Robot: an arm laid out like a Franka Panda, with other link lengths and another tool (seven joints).
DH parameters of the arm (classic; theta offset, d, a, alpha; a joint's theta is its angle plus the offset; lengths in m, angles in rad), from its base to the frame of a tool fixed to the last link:
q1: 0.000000 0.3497 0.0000 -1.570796
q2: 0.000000 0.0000 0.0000 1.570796
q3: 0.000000 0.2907 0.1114 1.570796
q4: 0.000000 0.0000 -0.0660 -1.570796
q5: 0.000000 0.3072 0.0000 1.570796
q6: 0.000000 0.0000 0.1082 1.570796
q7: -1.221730 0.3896 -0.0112 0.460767
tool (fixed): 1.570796 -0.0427 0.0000 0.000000
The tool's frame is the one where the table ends.
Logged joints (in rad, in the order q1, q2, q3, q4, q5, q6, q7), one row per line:
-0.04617, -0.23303, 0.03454, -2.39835, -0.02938, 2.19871, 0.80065
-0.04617, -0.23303, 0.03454, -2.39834, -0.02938, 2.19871, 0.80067
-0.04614, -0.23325, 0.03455, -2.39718, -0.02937, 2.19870, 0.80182
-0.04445, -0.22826, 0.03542, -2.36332, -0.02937, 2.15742, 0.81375
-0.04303, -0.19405, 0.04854, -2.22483, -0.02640, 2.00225, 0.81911
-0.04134, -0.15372, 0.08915, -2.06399, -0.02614, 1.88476, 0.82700
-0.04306, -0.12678, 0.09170, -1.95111, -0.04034, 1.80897, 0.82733
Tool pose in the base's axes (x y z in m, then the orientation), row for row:
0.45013, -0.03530, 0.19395, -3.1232, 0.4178, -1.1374
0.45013, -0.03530, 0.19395, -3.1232, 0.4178, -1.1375
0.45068, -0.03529, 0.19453, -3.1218, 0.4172, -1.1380
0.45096, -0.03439, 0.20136, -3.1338, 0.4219, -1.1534
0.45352, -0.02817, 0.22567, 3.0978, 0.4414, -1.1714
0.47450, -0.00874, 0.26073, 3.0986, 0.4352, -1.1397
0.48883, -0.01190, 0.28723, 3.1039, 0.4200, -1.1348
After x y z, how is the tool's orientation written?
As angles about the fixed x, y, z axes (roll, pitch, yaw), in radians.
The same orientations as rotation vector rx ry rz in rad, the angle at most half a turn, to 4 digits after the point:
-2.4066, 1.5447, 0.4967
-2.4065, 1.5449, 0.4966
-2.4054, 1.5455, 0.4946
-2.3975, 1.5623, 0.5076
-2.4064, 1.5793, 0.5730
-2.4388, 1.5464, 0.5711
-2.4489, 1.5469, 0.5500

